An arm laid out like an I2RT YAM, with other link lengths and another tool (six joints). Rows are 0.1 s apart.
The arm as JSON. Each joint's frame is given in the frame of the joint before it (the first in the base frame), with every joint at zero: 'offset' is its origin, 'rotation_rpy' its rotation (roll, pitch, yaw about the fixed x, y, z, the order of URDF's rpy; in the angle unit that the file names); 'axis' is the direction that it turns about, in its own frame. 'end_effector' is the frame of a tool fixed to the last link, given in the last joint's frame.
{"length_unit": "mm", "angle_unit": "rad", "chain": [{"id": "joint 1", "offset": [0.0, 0.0, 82.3], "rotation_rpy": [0.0, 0.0, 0.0], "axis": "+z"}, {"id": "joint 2", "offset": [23.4, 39.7, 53.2], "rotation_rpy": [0.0, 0.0, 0.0], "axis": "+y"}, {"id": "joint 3", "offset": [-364.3, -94.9, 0.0], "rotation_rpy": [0.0, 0.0, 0.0], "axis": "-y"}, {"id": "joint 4", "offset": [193.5, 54.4, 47.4], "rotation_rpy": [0.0, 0.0, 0.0], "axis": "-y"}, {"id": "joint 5", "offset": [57.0, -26.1, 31.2], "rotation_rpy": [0.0, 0.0, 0.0], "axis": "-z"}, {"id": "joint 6", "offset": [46.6, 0.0, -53.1], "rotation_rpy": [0.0, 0.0, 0.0], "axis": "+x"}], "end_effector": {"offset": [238.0, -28.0, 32.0], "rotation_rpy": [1.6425, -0.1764, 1.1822]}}
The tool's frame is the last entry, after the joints.
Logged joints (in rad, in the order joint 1, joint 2, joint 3, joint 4, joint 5, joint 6), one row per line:
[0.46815 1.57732 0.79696 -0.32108 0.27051 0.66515]
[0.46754 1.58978 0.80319 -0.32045 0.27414 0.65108]
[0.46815 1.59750 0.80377 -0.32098 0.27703 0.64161]
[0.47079 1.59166 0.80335 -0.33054 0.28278 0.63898]
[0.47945 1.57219 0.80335 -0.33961 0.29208 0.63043]
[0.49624 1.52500 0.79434 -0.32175 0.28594 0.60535]
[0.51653 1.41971 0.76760 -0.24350 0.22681 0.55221]
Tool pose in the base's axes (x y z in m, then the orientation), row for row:
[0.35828 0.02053 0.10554 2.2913 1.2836 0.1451]
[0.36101 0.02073 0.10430 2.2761 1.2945 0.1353]
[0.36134 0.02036 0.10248 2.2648 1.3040 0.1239]
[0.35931 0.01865 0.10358 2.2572 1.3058 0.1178]
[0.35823 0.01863 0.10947 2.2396 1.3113 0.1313]
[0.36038 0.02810 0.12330 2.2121 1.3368 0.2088]
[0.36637 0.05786 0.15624 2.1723 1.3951 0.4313]
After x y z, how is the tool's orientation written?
As a rotation vector, in radians.
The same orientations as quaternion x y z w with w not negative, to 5 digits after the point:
[0.84280 0.47214 0.05337 0.25285]
[0.83896 0.47714 0.04987 0.25690]
[0.83596 0.48132 0.04573 0.25963]
[0.83439 0.48270 0.04355 0.26251]
[0.83029 0.48614 0.04868 0.26819]
[0.82120 0.49626 0.07751 0.27084]
[0.80159 0.51480 0.15915 0.25907]

